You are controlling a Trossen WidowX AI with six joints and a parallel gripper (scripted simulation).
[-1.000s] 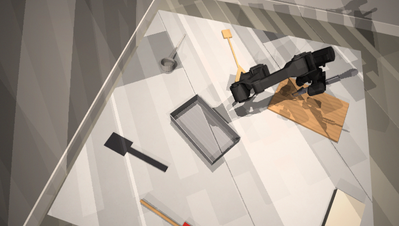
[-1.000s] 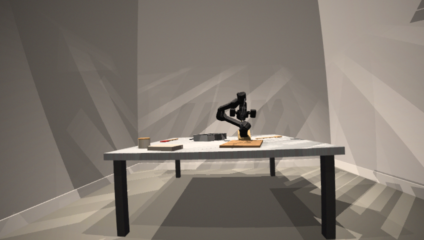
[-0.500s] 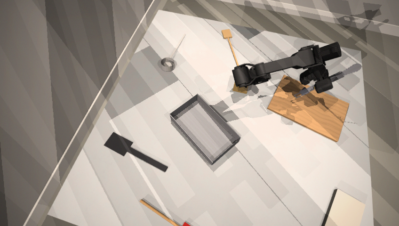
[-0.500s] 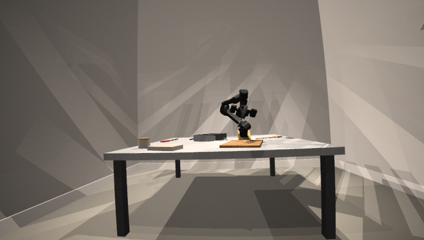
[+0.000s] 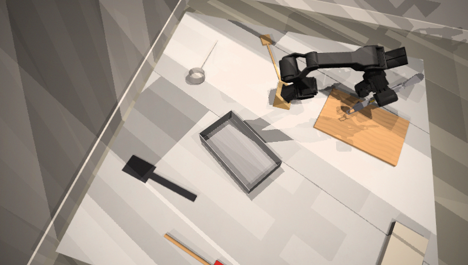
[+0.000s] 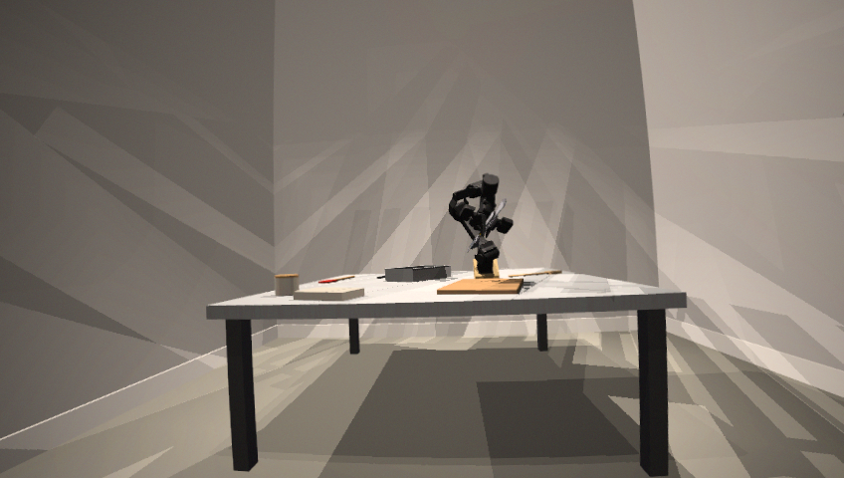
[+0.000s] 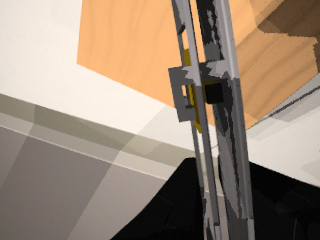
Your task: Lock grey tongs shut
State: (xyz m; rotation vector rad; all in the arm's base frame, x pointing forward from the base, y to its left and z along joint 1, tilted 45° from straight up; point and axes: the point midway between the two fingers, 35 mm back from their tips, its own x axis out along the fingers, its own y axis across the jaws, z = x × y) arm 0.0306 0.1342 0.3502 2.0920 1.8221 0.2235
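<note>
Right now the wooden board is 1 cm ahead of my gripper tip, 1 cm to the right of it and 17 cm below it. The rest, counted from my gripper tip: black spatula 46 cm ahead, 79 cm to the right, 17 cm below; then roasting tin 27 cm ahead, 50 cm to the right, 15 cm below; then beige block 50 cm ahead, 15 cm to the left, 16 cm below.
</note>
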